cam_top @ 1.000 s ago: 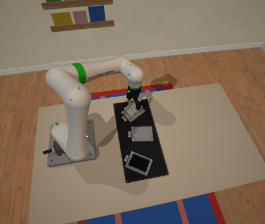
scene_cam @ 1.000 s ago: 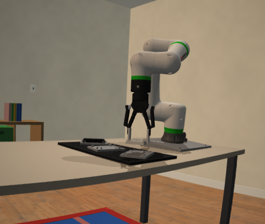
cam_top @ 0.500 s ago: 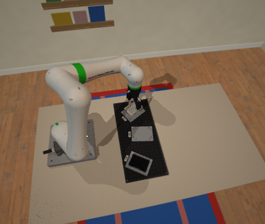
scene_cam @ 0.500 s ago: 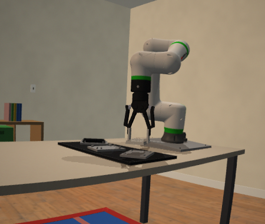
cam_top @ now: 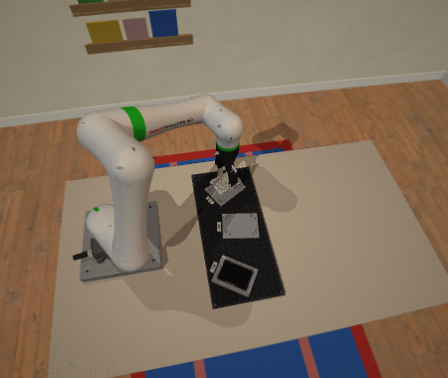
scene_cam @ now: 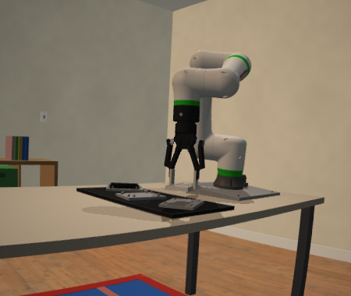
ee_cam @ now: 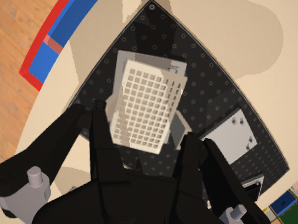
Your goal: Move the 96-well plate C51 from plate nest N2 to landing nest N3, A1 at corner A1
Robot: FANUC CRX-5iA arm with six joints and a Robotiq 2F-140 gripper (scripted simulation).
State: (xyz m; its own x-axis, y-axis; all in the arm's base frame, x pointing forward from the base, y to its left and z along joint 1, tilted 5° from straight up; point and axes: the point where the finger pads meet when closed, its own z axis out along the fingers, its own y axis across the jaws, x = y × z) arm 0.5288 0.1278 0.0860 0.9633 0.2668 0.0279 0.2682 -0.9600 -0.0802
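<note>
My gripper is now 20 mm above the white 96-well plate C51. The rest, counted from my hand: landing nest N3: 210 mm to the right, 80 mm below; then N2 label: 90 mm below, 90 mm behind, 40 mm to the right; then grey plate nest N2: 80 mm below.
</note>
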